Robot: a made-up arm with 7 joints. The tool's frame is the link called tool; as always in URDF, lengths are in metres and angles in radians. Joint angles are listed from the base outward.
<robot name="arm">
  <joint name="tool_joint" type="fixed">
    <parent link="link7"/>
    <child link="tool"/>
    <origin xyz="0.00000 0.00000 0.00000" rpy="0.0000 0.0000 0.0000"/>
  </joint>
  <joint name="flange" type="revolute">
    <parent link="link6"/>
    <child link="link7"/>
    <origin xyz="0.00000 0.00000 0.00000" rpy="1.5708 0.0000 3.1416"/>
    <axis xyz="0 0 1"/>
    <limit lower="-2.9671" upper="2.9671"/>
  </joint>
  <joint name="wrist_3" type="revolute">
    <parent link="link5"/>
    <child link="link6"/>
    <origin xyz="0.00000 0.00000 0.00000" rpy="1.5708 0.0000 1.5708"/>
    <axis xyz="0 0 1"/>
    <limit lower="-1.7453" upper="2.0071"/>
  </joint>
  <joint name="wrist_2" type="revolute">
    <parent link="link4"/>
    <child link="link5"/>
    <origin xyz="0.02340 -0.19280 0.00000" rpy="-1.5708 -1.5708 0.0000"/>
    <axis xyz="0 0 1"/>
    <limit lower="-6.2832" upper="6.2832"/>
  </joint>
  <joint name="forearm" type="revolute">
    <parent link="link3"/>
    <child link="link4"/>
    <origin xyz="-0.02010 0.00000 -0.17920" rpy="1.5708 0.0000 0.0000"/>
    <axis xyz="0 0 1"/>
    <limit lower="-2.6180" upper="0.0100"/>
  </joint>
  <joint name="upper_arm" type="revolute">
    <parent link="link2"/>
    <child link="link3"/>
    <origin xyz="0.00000 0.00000 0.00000" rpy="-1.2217 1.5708 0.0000"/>
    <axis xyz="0 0 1"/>
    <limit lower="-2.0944" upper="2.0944"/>
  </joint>
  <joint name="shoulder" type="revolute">
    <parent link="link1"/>
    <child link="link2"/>
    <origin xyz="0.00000 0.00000 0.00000" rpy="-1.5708 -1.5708 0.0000"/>
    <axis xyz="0 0 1"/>
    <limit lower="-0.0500" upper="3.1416"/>
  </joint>
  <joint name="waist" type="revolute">
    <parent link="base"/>
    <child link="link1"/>
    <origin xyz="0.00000 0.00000 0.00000" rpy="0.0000 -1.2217 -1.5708"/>
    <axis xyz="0 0 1"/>
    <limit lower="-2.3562" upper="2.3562"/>
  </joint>
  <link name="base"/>
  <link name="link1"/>
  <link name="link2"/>
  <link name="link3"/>
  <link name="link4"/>
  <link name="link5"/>
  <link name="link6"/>
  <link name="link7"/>
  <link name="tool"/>
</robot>
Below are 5 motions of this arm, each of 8 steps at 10 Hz.
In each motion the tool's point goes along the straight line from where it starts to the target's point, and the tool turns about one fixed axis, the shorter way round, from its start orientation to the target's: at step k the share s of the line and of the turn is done. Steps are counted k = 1, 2, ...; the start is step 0. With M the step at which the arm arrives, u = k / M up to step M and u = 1 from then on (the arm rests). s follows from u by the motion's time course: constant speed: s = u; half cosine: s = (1 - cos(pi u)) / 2; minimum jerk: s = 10 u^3 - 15 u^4 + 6 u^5.
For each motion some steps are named. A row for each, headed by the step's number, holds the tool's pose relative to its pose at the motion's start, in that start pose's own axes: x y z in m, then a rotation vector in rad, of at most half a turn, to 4 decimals.
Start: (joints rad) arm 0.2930 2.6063 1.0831 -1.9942 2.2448 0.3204 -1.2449
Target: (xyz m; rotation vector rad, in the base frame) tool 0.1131 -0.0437 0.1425 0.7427 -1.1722 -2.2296
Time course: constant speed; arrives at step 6
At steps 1, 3, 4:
1: 0.0022 -0.0062 0.0075 -0.0271 0.0239 -0.0112
3: 0.0066 -0.0185 0.0225 -0.0814 0.0718 -0.0337
4: 0.0089 -0.0246 0.0300 -0.1085 0.0958 -0.0450

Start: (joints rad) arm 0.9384 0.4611 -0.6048 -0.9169 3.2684 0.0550 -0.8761
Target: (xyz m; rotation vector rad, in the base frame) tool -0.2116 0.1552 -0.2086 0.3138 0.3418 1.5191
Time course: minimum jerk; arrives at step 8
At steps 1, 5, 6, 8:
1: 0.0017 -0.0001 0.0015 0.0051 -0.0017 -0.0065
5: 0.0767 -0.0033 0.0667 0.2298 -0.0784 -0.2928
6: 0.0949 -0.0041 0.0825 0.2842 -0.0970 -0.3622
8: 0.1058 -0.0046 0.0920 0.3170 -0.1082 -0.4040

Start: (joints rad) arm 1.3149 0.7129 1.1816 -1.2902 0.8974 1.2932 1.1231
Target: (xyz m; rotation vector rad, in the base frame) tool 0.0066 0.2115 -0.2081 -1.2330 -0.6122 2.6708
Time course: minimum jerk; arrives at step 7
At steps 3, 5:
3: -0.0905 -0.0153 -0.0196 -0.2055 0.4647 0.2573
5: -0.2103 -0.0356 -0.0457 -0.4777 1.0803 0.5982

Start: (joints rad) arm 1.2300 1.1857 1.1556 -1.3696 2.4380 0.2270 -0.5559
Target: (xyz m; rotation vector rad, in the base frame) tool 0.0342 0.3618 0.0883 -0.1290 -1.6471 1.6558
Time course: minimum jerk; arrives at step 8
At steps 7, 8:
7: 0.0693 -0.0023 -0.0458 0.2336 -0.0950 0.8366
8: 0.0704 -0.0023 -0.0466 0.2374 -0.0965 0.8502

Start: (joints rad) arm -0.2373 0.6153 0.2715 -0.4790 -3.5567 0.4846 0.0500
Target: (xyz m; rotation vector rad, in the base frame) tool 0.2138 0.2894 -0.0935 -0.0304 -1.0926 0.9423
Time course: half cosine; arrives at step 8
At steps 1, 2, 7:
1: -0.0031 -0.0061 -0.0009 0.0116 -0.0059 -0.0647
2: -0.0120 -0.0236 -0.0036 0.0445 -0.0226 -0.2491
7: -0.0787 -0.1552 -0.0235 0.2920 -0.1487 -1.6363

